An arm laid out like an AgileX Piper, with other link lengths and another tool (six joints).
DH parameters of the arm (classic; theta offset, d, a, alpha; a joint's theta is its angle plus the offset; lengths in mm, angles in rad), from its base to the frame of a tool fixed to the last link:
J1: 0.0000 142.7 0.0 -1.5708
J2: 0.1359 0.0 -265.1 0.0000
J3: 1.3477 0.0 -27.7 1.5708
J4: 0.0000 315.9 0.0 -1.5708
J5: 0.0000 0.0 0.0 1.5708
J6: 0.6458 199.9 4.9 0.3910
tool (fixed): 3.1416 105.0 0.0 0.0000
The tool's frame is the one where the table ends.
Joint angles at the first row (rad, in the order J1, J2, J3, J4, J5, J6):
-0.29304 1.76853 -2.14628 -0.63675 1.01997 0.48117
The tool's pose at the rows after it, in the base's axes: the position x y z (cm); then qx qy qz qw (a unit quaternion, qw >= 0):
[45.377 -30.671 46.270 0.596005 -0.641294 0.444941 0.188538]
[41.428 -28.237 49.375 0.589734 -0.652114 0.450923 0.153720]
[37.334 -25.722 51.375 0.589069 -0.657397 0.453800 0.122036]
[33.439 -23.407 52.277 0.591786 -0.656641 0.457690 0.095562]
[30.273 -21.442 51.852 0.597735 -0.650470 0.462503 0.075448]
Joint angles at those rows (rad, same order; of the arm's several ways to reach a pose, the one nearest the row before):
-0.28468 1.66060 -2.14230 -0.59269 1.07812 0.47842
-0.27627 1.53892 -2.12329 -0.54218 1.14042 0.47339
-0.26849 1.40639 -2.07477 -0.49281 1.19358 0.46714
-0.26376 1.26165 -1.98562 -0.44844 1.22083 0.46077
-0.26248 1.11005 -1.85041 -0.40896 1.21282 0.45453

